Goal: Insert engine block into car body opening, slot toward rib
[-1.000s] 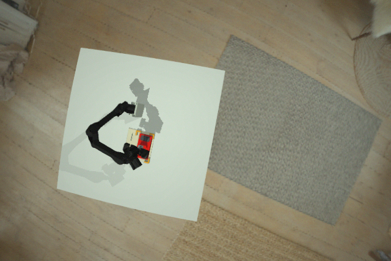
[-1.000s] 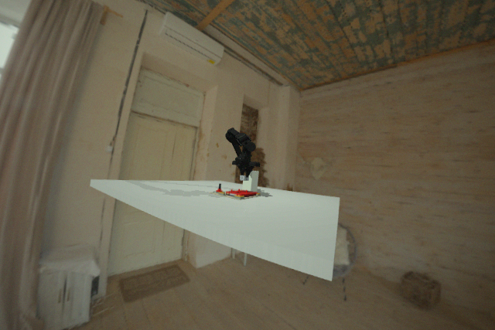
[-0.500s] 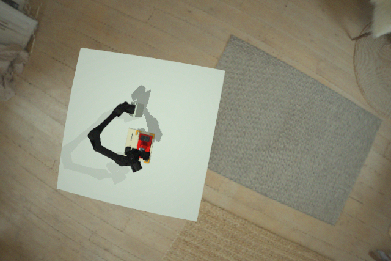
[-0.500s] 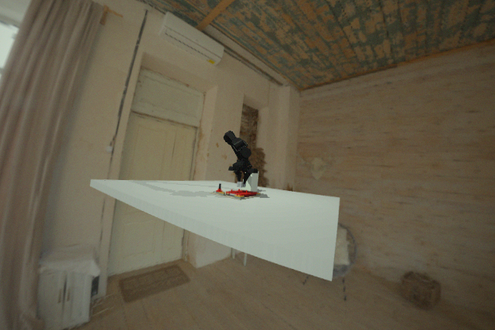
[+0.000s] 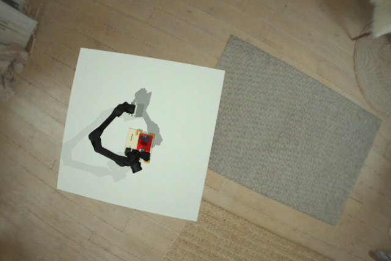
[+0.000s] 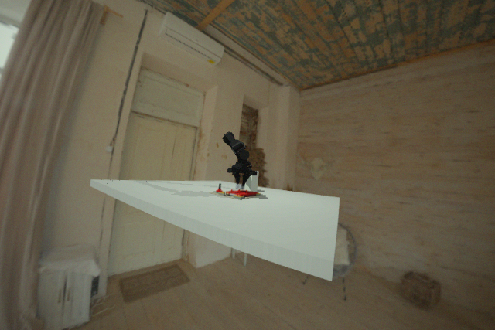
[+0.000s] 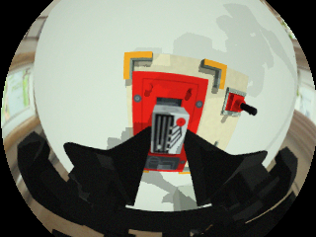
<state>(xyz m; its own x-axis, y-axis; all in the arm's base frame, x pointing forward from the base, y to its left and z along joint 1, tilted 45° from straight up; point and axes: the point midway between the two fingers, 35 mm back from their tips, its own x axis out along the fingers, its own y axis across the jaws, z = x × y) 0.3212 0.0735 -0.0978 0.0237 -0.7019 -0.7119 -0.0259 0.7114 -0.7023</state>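
The grey engine block is 10 mm below my gripper tip.
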